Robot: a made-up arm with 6 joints. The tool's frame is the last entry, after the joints.
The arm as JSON. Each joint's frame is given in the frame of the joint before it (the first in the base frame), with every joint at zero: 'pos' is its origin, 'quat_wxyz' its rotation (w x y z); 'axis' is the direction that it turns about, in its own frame. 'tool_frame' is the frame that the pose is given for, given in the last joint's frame.
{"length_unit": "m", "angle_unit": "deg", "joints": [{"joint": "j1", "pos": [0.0, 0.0, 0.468], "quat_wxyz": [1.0, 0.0, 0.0, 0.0], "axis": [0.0, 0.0, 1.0]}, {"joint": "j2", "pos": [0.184, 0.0, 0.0], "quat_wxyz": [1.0, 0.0, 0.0, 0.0], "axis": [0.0, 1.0, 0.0]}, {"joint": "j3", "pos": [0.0, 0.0, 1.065], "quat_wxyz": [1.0, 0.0, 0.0, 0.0], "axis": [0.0, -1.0, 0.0]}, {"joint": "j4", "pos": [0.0, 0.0, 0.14], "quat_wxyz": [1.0, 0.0, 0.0, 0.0], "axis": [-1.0, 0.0, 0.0]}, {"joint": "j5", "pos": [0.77, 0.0, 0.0], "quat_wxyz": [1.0, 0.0, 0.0, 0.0], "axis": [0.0, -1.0, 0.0]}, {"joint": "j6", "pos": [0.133, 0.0, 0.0], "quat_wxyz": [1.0, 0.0, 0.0, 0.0], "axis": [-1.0, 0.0, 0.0]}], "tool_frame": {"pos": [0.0, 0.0, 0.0], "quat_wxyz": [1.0, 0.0, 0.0, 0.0]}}
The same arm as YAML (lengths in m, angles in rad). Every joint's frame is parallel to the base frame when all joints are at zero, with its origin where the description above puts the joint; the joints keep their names.
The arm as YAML. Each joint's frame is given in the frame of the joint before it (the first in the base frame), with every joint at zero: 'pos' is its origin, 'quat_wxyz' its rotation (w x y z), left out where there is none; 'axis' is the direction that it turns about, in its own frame. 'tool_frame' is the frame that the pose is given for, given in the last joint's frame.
length_unit: m
angle_unit: rad
joints:
  - joint: j1
    pos: [0.0, 0.0, 0.468]
    axis: [0.0, 0.0, 1.0]
  - joint: j2
    pos: [0.184, 0.0, 0.0]
    axis: [0.0, 1.0, 0.0]
  - joint: j3
    pos: [0.0, 0.0, 1.065]
    axis: [0.0, -1.0, 0.0]
  - joint: j4
    pos: [0.0, 0.0, 0.14]
    axis: [-1.0, 0.0, 0.0]
  - joint: j5
    pos: [0.77, 0.0, 0.0]
    axis: [0.0, -1.0, 0.0]
  - joint: j6
    pos: [0.133, 0.0, 0.0]
    axis: [-1.0, 0.0, 0.0]
tool_frame:
  pos: [0.0, 0.0, 0.0]

